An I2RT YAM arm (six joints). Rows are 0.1 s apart.
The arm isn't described. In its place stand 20 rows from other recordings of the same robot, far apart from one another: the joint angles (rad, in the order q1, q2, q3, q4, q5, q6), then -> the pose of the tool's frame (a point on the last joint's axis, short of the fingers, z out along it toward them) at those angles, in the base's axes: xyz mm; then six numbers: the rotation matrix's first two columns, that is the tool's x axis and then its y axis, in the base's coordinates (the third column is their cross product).
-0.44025, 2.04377, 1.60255, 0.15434, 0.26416, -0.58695 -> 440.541 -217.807 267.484 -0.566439 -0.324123 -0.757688 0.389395 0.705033 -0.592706
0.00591, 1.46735, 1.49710, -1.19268, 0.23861, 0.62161 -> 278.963 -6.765 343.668 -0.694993 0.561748 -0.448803 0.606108 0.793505 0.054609
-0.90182, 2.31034, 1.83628, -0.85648, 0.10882, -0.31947 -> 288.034 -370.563 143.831 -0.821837 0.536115 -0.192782 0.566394 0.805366 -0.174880
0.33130, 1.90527, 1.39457, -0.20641, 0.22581, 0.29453 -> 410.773 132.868 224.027 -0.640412 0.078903 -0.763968 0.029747 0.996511 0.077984
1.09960, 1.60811, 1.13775, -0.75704, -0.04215, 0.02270 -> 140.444 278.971 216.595 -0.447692 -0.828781 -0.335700 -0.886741 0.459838 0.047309
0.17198, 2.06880, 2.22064, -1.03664, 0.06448, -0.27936 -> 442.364 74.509 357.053 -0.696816 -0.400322 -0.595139 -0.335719 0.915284 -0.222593
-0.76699, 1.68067, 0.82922, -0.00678, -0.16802, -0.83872 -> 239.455 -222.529 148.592 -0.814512 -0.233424 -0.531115 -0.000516 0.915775 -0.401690
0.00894, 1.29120, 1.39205, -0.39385, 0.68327, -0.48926 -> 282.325 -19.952 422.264 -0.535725 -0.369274 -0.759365 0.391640 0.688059 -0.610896
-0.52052, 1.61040, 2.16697, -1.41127, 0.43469, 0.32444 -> 232.468 -150.544 477.484 -0.400073 0.562613 -0.723470 0.863499 0.495915 -0.091855
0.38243, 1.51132, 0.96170, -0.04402, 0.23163, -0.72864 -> 313.502 117.293 239.443 -0.262901 -0.804282 -0.532928 -0.484830 0.587682 -0.647742
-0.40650, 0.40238, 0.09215, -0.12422, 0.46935, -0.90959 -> 108.108 -64.069 154.718 -0.813161 -0.416308 -0.406765 0.142826 0.534771 -0.832839
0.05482, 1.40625, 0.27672, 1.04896, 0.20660, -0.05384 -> 244.166 6.085 169.269 -0.088346 -0.057597 -0.994423 0.145991 0.986797 -0.070125
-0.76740, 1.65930, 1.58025, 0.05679, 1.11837, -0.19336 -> 252.592 -288.147 414.940 -0.198394 0.074664 -0.977274 0.929850 -0.300897 -0.211755
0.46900, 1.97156, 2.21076, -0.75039, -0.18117, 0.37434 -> 391.267 205.450 419.588 -0.619998 0.089054 -0.779533 -0.384709 0.831404 0.400956
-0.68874, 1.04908, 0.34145, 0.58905, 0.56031, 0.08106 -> 155.535 -152.545 216.395 -0.014452 0.100739 -0.994808 0.950093 0.311461 0.017737
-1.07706, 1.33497, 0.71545, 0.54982, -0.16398, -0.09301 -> 147.995 -262.720 269.186 -0.106381 0.004317 -0.994316 0.785091 0.614017 -0.081331
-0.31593, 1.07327, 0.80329, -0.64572, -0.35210, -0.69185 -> 204.917 -54.066 252.799 -0.639081 -0.421103 -0.643621 -0.410067 0.894503 -0.178073
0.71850, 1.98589, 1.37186, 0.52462, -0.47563, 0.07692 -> 340.453 319.353 253.528 -0.138370 -0.030245 -0.989919 -0.920608 0.372452 0.117303
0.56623, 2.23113, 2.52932, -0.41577, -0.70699, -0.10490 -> 408.598 287.131 439.479 0.001253 -0.093538 -0.995615 -0.957397 0.287396 -0.028206
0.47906, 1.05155, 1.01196, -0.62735, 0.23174, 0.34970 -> 200.374 94.864 325.753 -0.614563 0.056543 -0.786839 -0.082942 0.987268 0.135727
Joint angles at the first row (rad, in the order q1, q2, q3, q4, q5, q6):
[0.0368 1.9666 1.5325 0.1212 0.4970 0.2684]
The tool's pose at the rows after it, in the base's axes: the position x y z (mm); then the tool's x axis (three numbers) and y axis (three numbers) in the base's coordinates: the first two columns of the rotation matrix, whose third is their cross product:
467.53 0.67 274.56 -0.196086 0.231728 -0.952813 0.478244 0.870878 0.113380
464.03 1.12 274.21 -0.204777 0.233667 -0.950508 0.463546 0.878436 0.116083
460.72 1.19 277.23 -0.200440 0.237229 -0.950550 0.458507 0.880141 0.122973
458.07 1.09 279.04 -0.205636 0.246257 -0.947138 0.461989 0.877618 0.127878
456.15 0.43 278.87 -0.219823 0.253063 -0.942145 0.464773 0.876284 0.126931
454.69 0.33 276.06 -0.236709 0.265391 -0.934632 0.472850 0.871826 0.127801
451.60 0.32 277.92 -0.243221 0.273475 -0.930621 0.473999 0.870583 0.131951
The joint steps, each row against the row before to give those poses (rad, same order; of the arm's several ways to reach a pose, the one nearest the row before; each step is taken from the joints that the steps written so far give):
[0.0000 -0.0077 -0.0123 -0.0061 -0.0137 0.0047]
[0.0000 -0.0138 -0.0184 0.0000 -0.0185 -0.0001]
[0.0000 -0.0153 -0.0107 -0.0001 -0.0061 0.0031]
[0.0000 -0.0108 -0.0031 -0.0183 -0.0001 0.0107]
[-0.0015 -0.0061 -0.0016 -0.0230 -0.0030 0.0077]
[0.0000 -0.0015 -0.0030 -0.0245 0.0015 0.0153]
[0.0000 -0.0123 -0.0047 -0.0184 -0.0030 0.0093]

